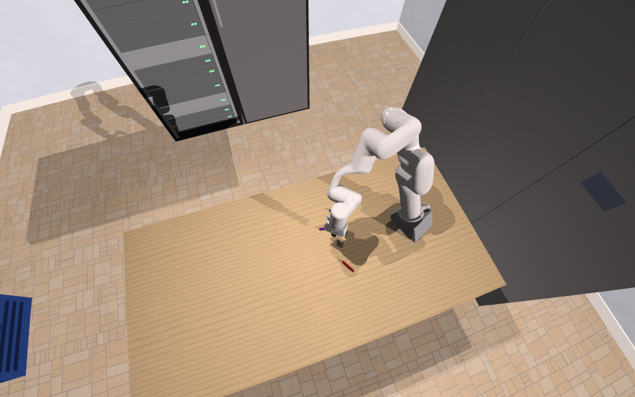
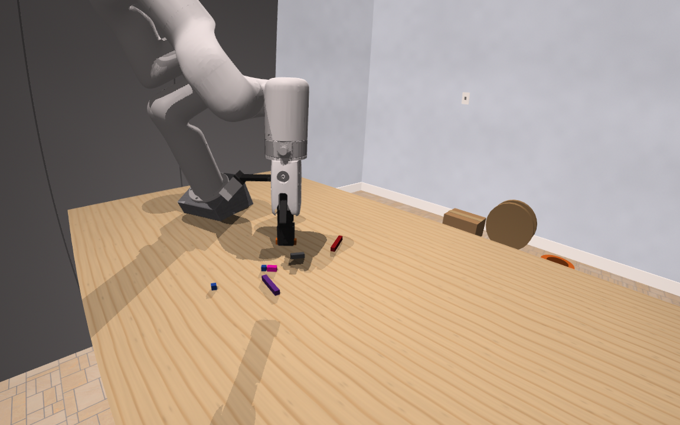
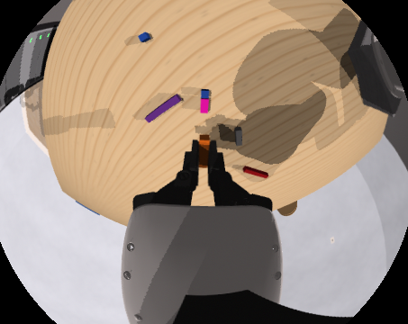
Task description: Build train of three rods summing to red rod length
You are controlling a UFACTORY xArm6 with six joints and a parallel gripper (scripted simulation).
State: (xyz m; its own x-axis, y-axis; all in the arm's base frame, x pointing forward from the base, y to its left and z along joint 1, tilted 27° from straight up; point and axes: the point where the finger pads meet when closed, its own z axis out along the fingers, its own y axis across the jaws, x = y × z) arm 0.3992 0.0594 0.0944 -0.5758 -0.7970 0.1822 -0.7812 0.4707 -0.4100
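The magenta rod lies 2 cm behind my hand, 2 cm to the right of it and 8 cm below it. From my hand the other things lie so: purple rod 3 cm ahead, 6 cm to the right, 8 cm below; orange rod 2 cm below; grey rod 3 cm behind, 5 cm to the left, 8 cm below.
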